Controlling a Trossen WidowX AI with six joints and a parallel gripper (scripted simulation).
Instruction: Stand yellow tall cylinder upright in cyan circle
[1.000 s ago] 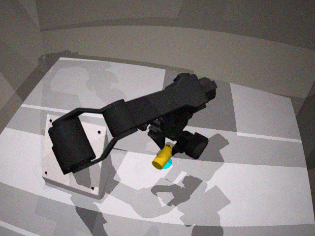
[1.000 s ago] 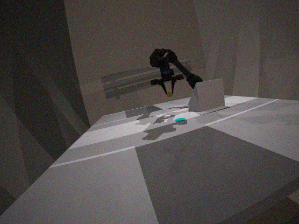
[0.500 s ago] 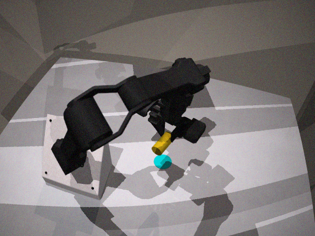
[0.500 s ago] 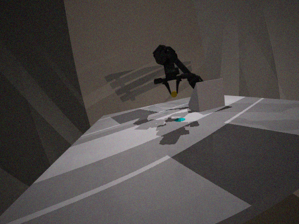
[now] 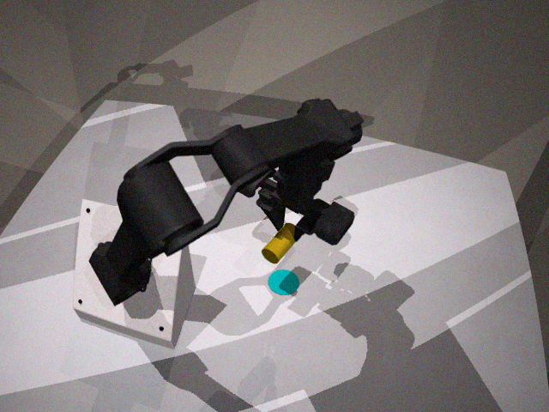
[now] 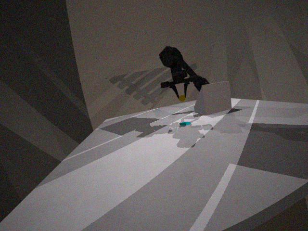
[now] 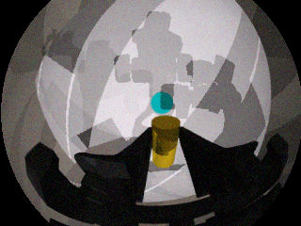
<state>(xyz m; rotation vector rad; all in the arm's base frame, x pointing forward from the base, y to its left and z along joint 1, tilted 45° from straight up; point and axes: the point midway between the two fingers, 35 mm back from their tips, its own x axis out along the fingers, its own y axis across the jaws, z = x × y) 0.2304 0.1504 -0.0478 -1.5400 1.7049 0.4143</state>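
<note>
Right now my gripper tip is 140 mm above the cyan circle. Also, from my gripper tip: yellow tall cylinder 10 mm behind, 20 mm to the right.
</note>
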